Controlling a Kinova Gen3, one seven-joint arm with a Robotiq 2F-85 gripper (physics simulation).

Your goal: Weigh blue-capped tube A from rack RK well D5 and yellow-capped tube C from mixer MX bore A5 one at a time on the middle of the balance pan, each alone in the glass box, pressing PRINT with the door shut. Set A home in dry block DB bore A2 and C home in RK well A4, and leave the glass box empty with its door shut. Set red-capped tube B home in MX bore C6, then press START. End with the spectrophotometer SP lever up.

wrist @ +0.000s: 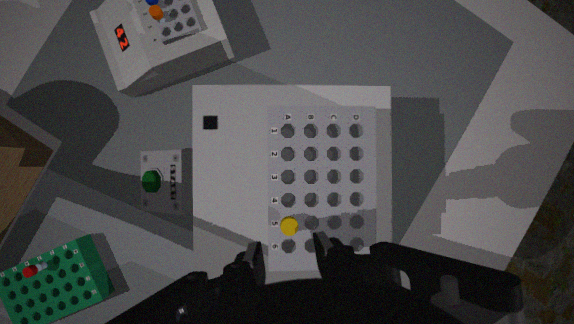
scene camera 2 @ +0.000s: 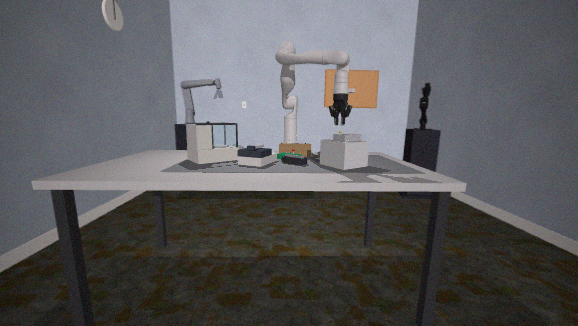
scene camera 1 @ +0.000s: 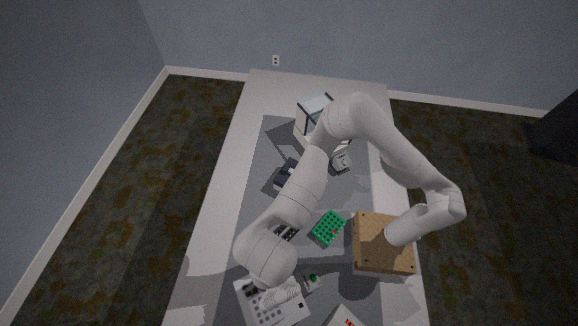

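Seen in the pictures: gripper, between the fingertips: point(wrist: 289, 252) point(scene camera 2: 339, 125); arm's base, origin of its link: point(scene camera 2: 290, 143) point(scene camera 1: 395, 234).
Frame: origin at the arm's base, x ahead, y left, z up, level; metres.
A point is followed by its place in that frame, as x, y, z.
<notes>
My gripper point(scene camera 2: 340, 121) {0.397, 0.320, 0.146} point(wrist: 289, 252) {0.397, 0.320, 0.146} is partly open and empty, pointing down above the white mixer MX point(scene camera 1: 294, 311) {0.301, 0.364, 0.066} point(scene camera 2: 334, 153) {0.456, 0.300, 0.005} point(wrist: 230, 170) {0.329, 0.323, 0.066}. Yellow-capped tube C point(wrist: 289, 226) {0.392, 0.328, 0.114} point(scene camera 2: 340, 132) {0.397, 0.328, 0.109} stands in bore A5; in the wrist view its cap shows just beyond the fingertips. Bore C6 is hidden behind a finger. A blue cap point(wrist: 152, 2) {0.136, 0.392, 0.016} shows at the wrist view's top edge in dry block DB point(wrist: 175, 65) {0.183, 0.360, -0.025} point(scene camera 1: 337, 316) {0.159, 0.332, -0.014}. Red-capped tube B point(wrist: 31, 271) {0.227, 0.059, -0.015} point(scene camera 1: 335, 231) {0.223, 0.056, -0.015} stands in green rack RK point(wrist: 100, 270) point(scene camera 2: 287, 156). Balance point(scene camera 2: 199, 145) {0.523, -0.405, 0.030} has a glass box point(scene camera 1: 315, 104) {0.451, -0.439, 0.139}; its door state is unclear.
Beside the blue cap is an orange cap point(wrist: 156, 12) {0.149, 0.387, 0.018}. The START box point(wrist: 165, 204) {0.296, 0.238, 0.002} has a green button point(wrist: 151, 181) {0.267, 0.247, 0.003} point(scene camera 1: 313, 277) {0.265, 0.245, 0.001}. Spectrophotometer SP point(scene camera 2: 255, 160) {0.517, -0.101, -0.038} and a black rack point(scene camera 2: 294, 160) {0.433, 0.091, -0.045} stand near the balance side; SP's lever is unclear. My wooden base point(scene camera 1: 375, 220) {0.083, -0.029, 0.007} stands beside RK.
</notes>
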